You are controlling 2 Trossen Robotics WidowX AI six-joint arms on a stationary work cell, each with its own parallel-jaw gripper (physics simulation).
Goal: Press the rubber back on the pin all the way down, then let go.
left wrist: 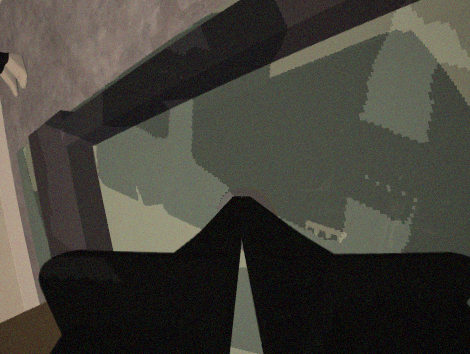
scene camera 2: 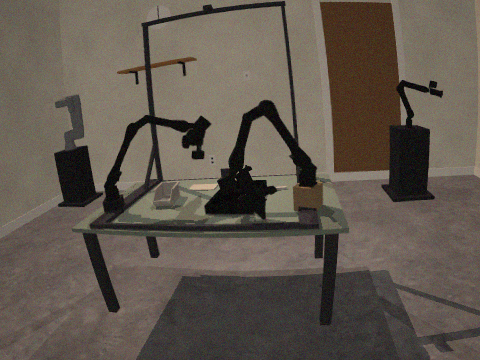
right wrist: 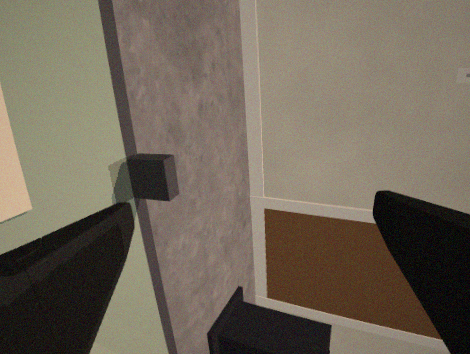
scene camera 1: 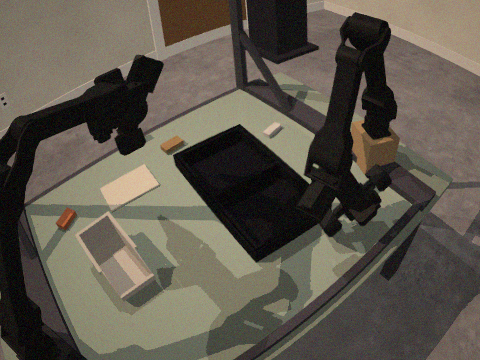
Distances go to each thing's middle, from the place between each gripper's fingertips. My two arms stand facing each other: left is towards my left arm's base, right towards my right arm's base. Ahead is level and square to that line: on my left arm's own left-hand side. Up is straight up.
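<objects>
Relative to the black tray (scene camera 1: 254,193), my left gripper is 15 cm to the left of it, 27 cm past it and 1 cm below it. White box (scene camera 1: 112,252): 52 cm to the right of my left hand, 27 cm behind it, 3 cm above it.
Relative to the white box, my right hand is 20 cm above it, 16 cm to the left of it and 22 cm short of it. Black tray: 21 cm to the left of my right hand, 21 cm below it, 22 cm ahead of it.
</objects>
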